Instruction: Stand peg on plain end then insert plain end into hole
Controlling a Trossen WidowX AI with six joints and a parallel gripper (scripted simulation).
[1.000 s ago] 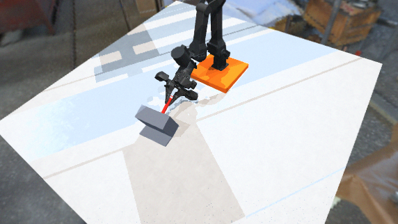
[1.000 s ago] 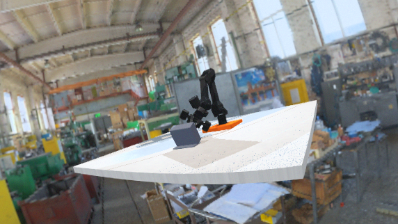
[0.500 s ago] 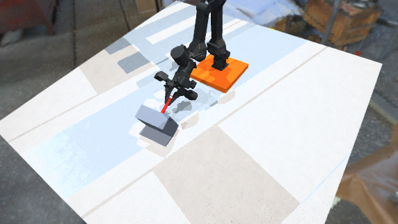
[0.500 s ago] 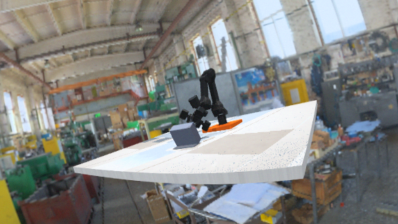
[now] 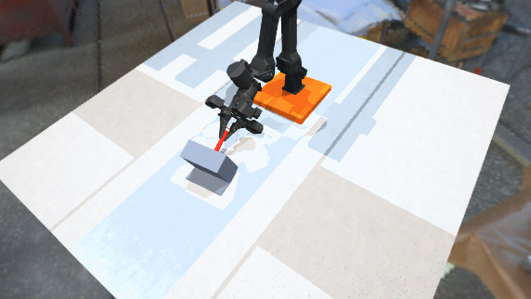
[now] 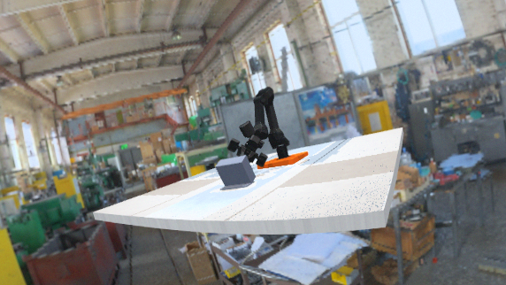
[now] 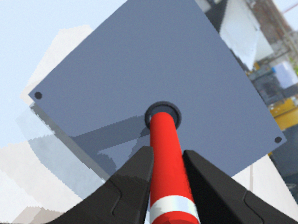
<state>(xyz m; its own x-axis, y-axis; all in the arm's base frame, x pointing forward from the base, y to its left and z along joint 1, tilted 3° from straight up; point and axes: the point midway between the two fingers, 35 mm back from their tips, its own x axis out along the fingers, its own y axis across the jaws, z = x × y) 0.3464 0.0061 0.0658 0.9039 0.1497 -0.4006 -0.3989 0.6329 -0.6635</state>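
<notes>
My gripper tip is 20 mm past the red peg and 10 mm below it. Also, from my gripper tip: panel 70 mm ahead, 30 mm below, 10 mm to the left.
</notes>
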